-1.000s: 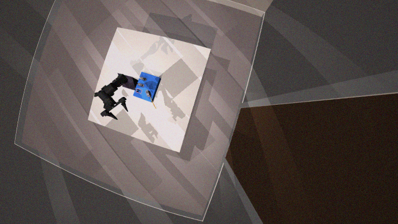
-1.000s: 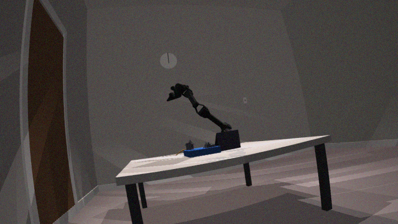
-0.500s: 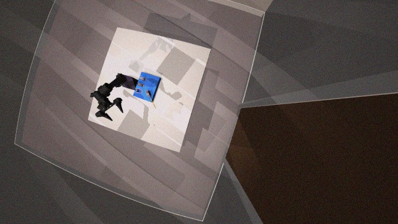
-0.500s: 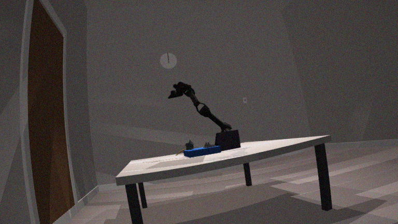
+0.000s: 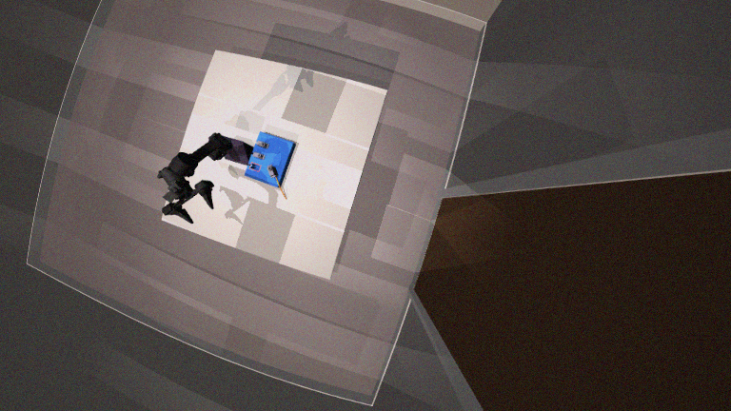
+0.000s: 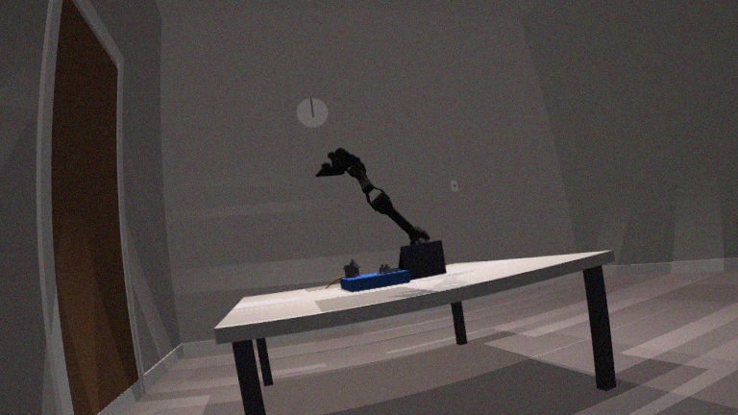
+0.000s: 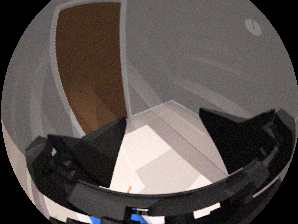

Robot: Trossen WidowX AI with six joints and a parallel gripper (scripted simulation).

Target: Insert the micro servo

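My gripper tip is 10 cm past the blue deck, 31 cm to the right of it and 55 cm above it.
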